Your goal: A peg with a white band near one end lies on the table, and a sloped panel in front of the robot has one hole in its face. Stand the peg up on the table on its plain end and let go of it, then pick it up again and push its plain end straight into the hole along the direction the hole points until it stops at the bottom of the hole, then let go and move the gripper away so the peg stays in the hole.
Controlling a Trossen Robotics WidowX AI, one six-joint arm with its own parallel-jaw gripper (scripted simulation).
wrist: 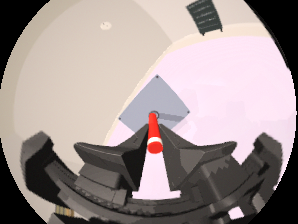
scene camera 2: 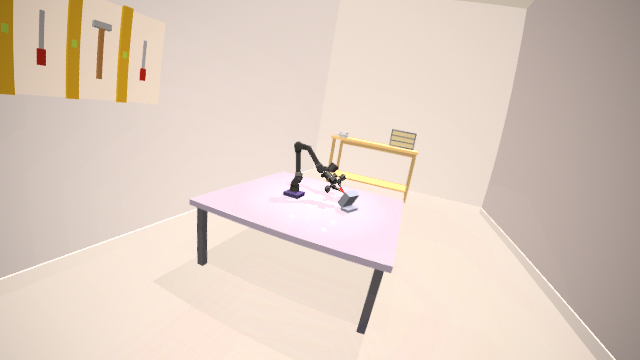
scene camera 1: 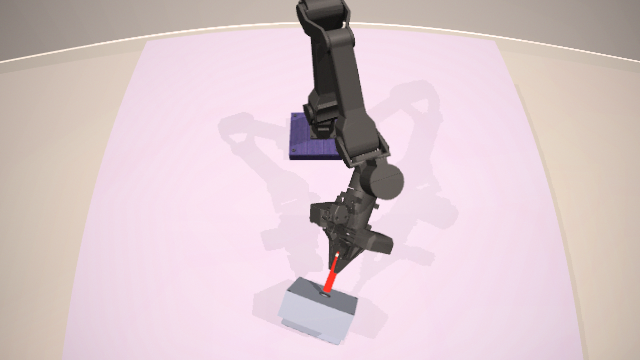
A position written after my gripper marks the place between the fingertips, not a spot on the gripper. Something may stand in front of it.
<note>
My gripper [scene camera 1: 333,271] carries a red peg. Further things: a grey sloped panel [scene camera 1: 303,305].
My gripper shows as well in the wrist view [wrist: 153,126]. The grey sloped panel also shows in the wrist view [wrist: 157,96].
</note>
